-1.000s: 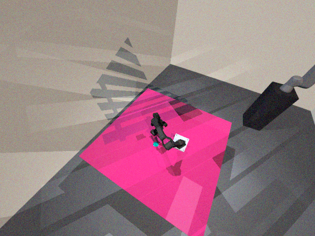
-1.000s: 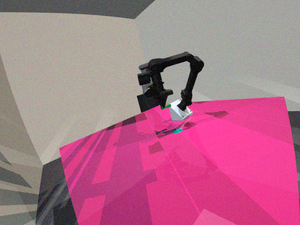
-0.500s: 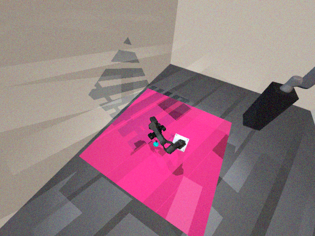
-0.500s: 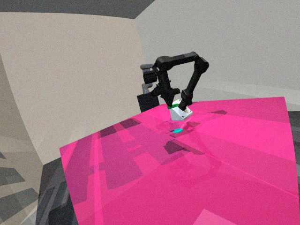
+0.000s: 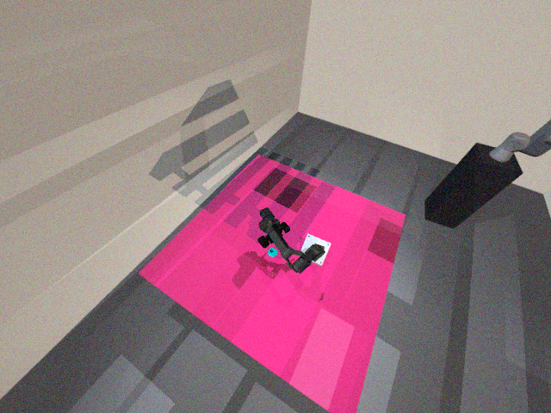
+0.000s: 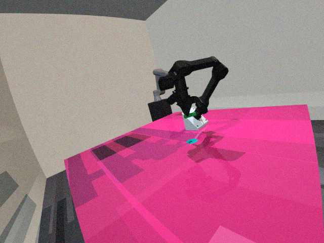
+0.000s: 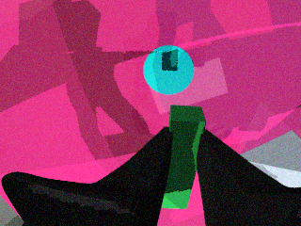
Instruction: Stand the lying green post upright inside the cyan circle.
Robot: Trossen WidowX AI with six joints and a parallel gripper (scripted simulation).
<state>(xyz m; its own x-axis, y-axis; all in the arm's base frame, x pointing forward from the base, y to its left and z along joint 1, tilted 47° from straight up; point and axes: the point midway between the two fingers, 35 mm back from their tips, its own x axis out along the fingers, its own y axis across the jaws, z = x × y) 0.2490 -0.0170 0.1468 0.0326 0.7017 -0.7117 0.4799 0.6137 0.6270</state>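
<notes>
My gripper tip is now 14 cm above the cyan circle. From my gripper tip the other things lie so: green post: 2 cm behind, 1 cm to the left.
</notes>
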